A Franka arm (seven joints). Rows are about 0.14 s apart.
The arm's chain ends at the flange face. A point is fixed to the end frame.
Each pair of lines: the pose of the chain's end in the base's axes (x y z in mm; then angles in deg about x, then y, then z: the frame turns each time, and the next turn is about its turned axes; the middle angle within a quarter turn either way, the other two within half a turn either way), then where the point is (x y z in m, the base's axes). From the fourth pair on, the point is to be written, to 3 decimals.
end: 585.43 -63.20 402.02 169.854 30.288 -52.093
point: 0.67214 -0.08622 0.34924
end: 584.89 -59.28 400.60 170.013 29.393 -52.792
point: 0.67086 -0.08182 0.34640
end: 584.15 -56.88 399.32 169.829 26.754 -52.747
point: 0.66738 -0.08032 0.34136
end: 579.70 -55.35 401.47 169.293 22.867 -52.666
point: 0.659 -0.080 0.338
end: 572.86 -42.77 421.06 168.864 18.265 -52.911
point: 0.646 -0.069 0.352
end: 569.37 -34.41 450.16 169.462 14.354 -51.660
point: 0.637 -0.062 0.376
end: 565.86 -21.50 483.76 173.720 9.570 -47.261
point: 0.626 -0.048 0.403
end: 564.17 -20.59 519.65 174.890 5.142 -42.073
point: 0.616 -0.050 0.434
